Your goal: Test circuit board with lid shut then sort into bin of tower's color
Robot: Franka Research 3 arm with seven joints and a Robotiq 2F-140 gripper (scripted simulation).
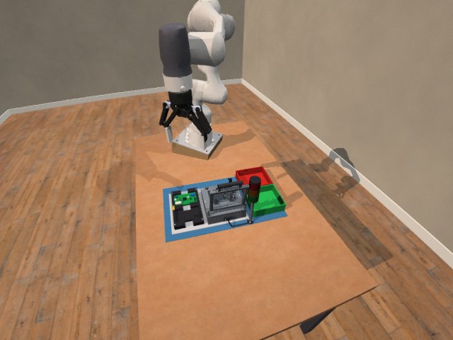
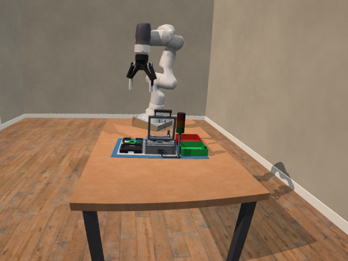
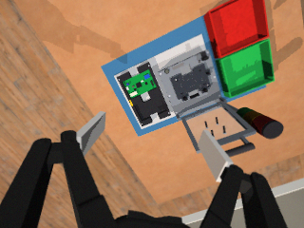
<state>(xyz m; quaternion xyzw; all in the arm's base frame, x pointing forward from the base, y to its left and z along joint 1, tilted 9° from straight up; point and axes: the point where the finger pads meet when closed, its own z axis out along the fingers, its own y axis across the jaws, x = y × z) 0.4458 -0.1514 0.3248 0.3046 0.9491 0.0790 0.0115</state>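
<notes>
My hand is 340 mm above the green circuit board, 40 mm to the left of it and 40 mm past it. Round my hand: tester lid: 180 mm below, 140 mm ahead, 120 mm to the left; then green bin: 350 mm below, 330 mm to the left, 70 mm ahead; then dark plate: 290 mm below, 130 mm to the left, 30 mm ahead.
</notes>
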